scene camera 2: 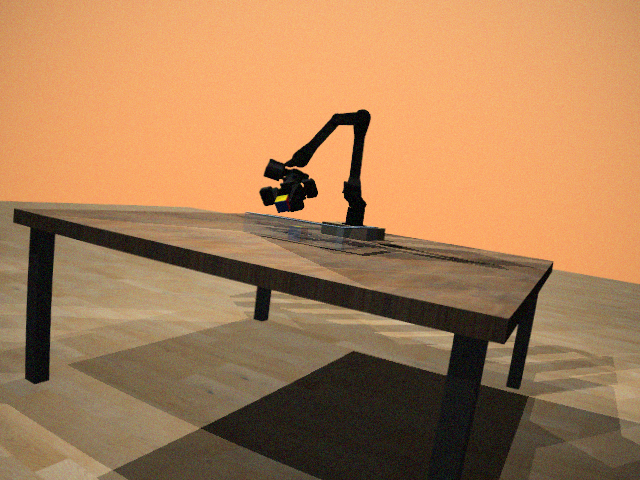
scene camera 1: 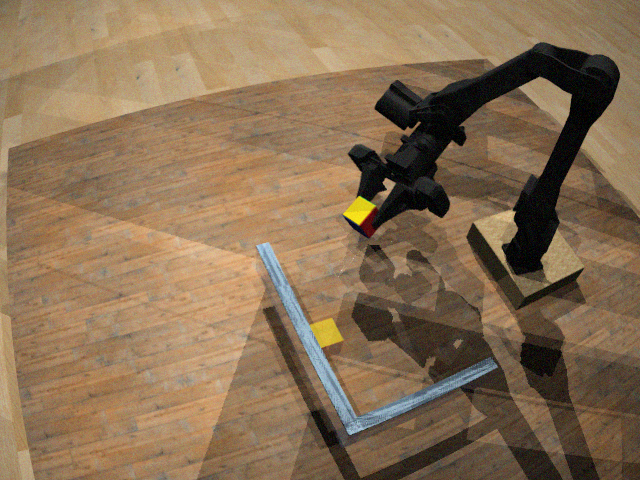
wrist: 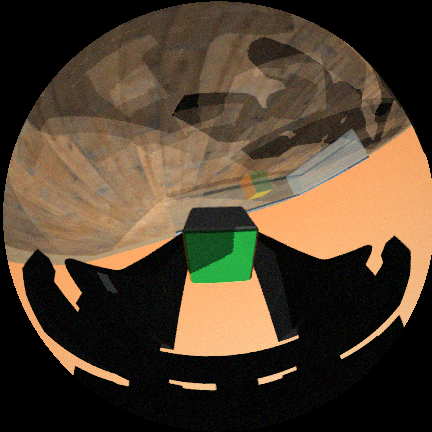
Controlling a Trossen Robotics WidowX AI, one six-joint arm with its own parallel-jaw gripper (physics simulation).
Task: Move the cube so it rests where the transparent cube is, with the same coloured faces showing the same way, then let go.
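Frame: origin at the arm's base, x right, y ahead, z up, level; millimetres.
Seen in the pictures: gripper, fingertip midpoint: (scene camera 2: 283,205) (scene camera 1: 363,220) (wrist: 218,236); arm's base, origin of the base link: (scene camera 2: 354,225) (scene camera 1: 522,257).
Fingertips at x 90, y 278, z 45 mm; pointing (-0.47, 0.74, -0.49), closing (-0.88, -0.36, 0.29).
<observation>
Pixels of each thing's top centre, then the offset from my fingertips to it.
- solid cube, middle of its top: (wrist: 233,284) (scene camera 1: 367,202) (scene camera 2: 284,193) dy -1, dx +2, dz +36 mm
- transparent cube, middle of its top: (scene camera 1: 324,333) (wrist: 259,194) dy +96, dx -152, dz -47 mm
My gripper (scene camera 1: 367,212) (scene camera 2: 288,203) (wrist: 218,236) is shut on the solid cube (scene camera 1: 359,211) (scene camera 2: 282,203) (wrist: 225,267) and holds it tilted, above the table. In scene camera 1 the cube's yellow face is uppermost, red at lower right, a sliver of blue at lower left. In the wrist view its green face is towards the camera, with a dark grey face above it in the picture. The transparent cube (scene camera 1: 327,332) (scene camera 2: 297,233) (wrist: 257,185) is on the table, with yellow on top; the wrist view also shows orange and green sides. Its lower part is faint in scene camera 1.
A see-through L-shaped wall with a light blue top edge (scene camera 1: 290,304) (scene camera 2: 271,216) (wrist: 327,162) stands on the table (scene camera 1: 155,222) (scene camera 2: 206,258); its long side runs right beside the transparent cube. The arm's base block (scene camera 1: 560,266) (scene camera 2: 374,234) is at the right in scene camera 1.
</observation>
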